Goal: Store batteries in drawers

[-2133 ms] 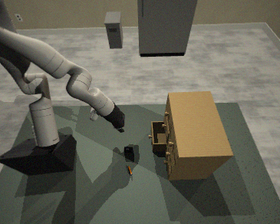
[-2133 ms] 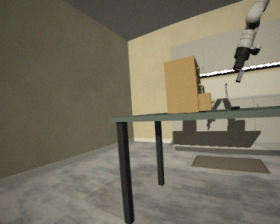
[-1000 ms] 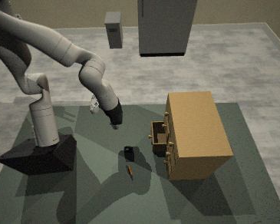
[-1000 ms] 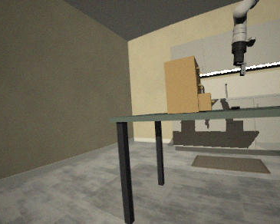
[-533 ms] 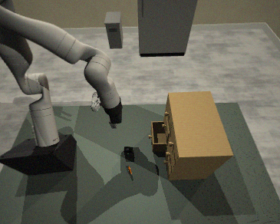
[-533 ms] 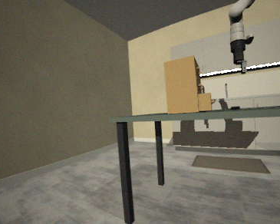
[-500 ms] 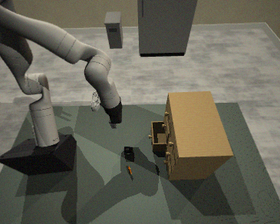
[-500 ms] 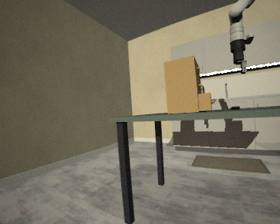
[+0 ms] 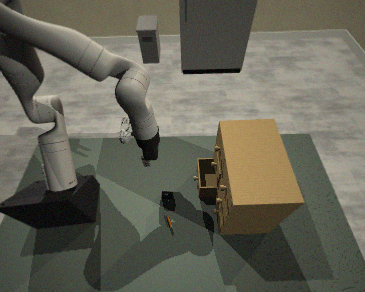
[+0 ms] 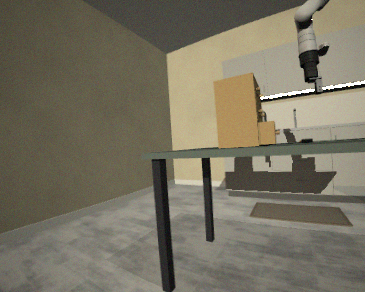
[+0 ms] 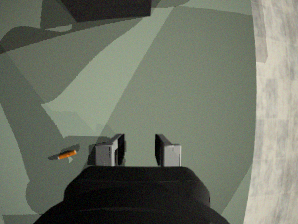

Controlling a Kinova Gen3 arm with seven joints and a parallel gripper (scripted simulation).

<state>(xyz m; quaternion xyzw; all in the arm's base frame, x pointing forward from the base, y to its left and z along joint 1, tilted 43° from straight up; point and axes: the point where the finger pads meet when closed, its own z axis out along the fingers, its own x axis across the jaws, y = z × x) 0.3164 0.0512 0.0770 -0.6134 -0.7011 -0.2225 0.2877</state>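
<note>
My hand is 8 cm short of the thin orange battery, 16 cm to the left of it and 22 cm above it. Also, from my hand: green battery 35 cm ahead, 1 cm to the left, 10 cm below; small black block 7 cm ahead, 5 cm to the right, 22 cm below.
</note>
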